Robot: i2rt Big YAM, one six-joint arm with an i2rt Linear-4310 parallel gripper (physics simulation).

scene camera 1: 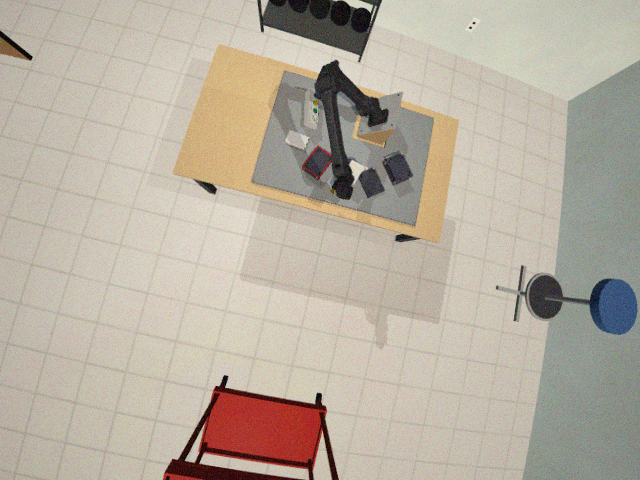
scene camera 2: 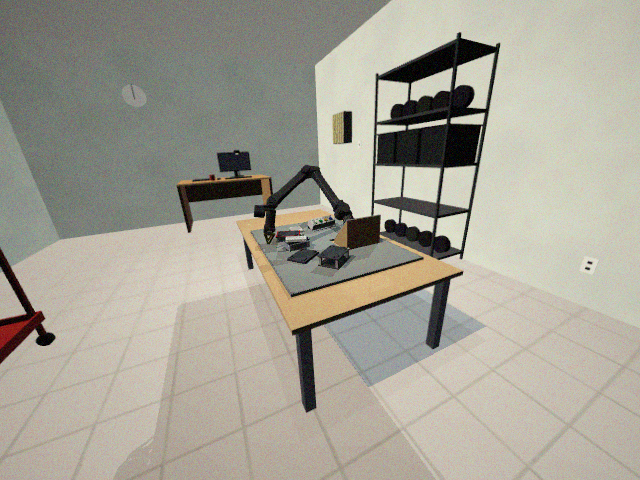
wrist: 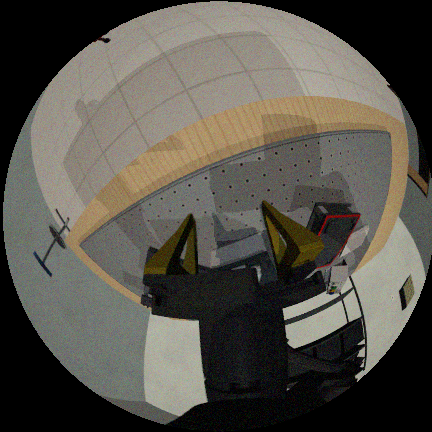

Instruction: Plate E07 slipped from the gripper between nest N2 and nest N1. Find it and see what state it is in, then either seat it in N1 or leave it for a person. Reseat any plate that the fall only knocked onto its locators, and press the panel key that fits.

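Frame: origin at the arm's base, x ahead, y left, z up, level; millimetres.
Where they show: gripper, fingertip midpoint: (scene camera 2: 268, 242) (wrist: 227, 210); arm's base at its link origin: (scene camera 1: 378, 118) (scene camera 2: 351, 227).
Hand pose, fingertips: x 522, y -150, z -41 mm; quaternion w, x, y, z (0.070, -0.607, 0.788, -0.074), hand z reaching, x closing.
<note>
Things, the pixels of their top centre, and the offset from my fingertips. "*": a spot on its surface instead. Level surfaces: height alone.
- white plate at its top centre: (scene camera 1: 353, 171) (scene camera 2: 295, 236) dx -163, dy +57, dz +22 mm
- grey block at a spot on its surface: (wrist: 241, 250) * dx -105, dy +18, dz -32 mm
- red-rimmed dark nest at its top centre: (wrist: 330, 248) (scene camera 1: 318, 161) (scene camera 2: 288, 232) dx -187, dy -155, dz -15 mm
- white piece at its top centre: (wrist: 355, 242) (scene camera 1: 297, 139) dx -310, dy -308, dz -47 mm
- key panel at its top centre: (wrist: 338, 289) (scene camera 1: 312, 104) (scene camera 2: 321, 217) dx -513, dy -262, dz +23 mm
- low dark tray at its top centre: (wrist: 175, 277) (scene camera 2: 303, 253) (scene camera 1: 371, 181) dx -151, dy +194, dz -41 mm
- grey mat at its surface level: dz -61 mm
My gripper (scene camera 1: 333, 190) (scene camera 2: 268, 237) (wrist: 227, 210) is open and empty, its yellow fingers pointing down over the mat's front part. A white plate (scene camera 1: 356, 171) (scene camera 2: 296, 239) lies on a grey nest beside the arm, which partly hides it in scene camera 1. A grey block (wrist: 241, 250) shows beyond the fingers in the wrist view. A red-rimmed dark nest (scene camera 1: 317, 161) (wrist: 340, 234) is beside the gripper. Another white piece (scene camera 1: 297, 139) (wrist: 357, 242) lies past it. The key panel (scene camera 1: 311, 115) (scene camera 2: 321, 223) (wrist: 338, 278) has coloured keys. Plate and nest labels are unreadable.
A low dark tray (scene camera 1: 371, 182) (scene camera 2: 303, 256) and a raised dark stand (scene camera 1: 397, 167) (scene camera 2: 334, 255) are on the grey mat (scene camera 1: 271, 160) (scene camera 2: 310, 284). An upright board (scene camera 2: 363, 230) with a wooden base stands near the arm's base. The table edge is close to the gripper.
</note>
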